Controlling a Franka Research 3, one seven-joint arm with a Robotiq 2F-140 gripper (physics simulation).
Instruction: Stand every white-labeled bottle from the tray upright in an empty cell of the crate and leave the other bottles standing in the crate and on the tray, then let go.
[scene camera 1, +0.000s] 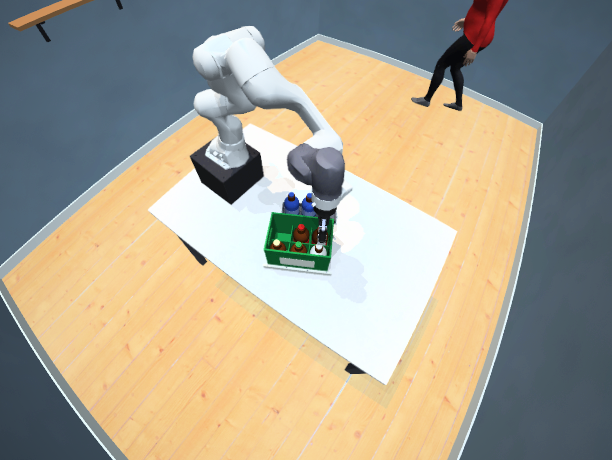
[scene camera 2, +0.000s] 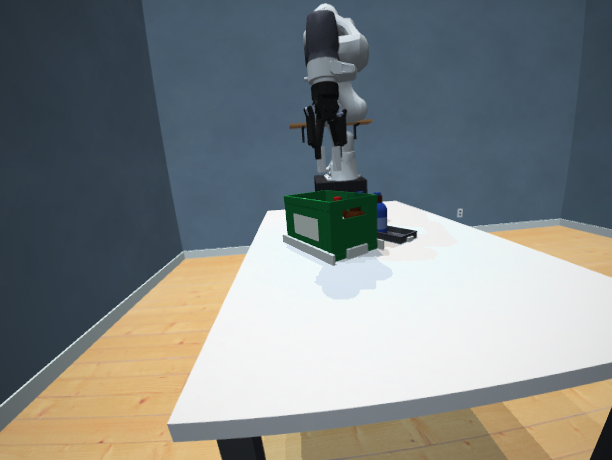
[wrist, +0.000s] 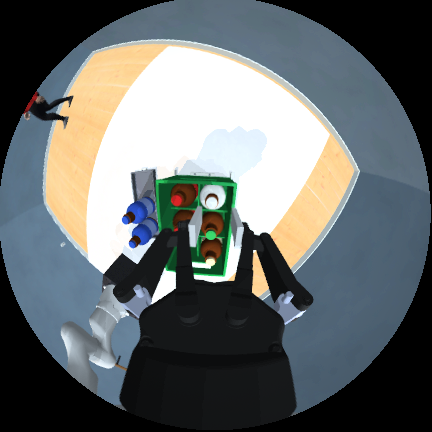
In view: the gripper (scene camera 2: 329, 171).
The gripper shows as well in the wrist view (wrist: 216, 214).
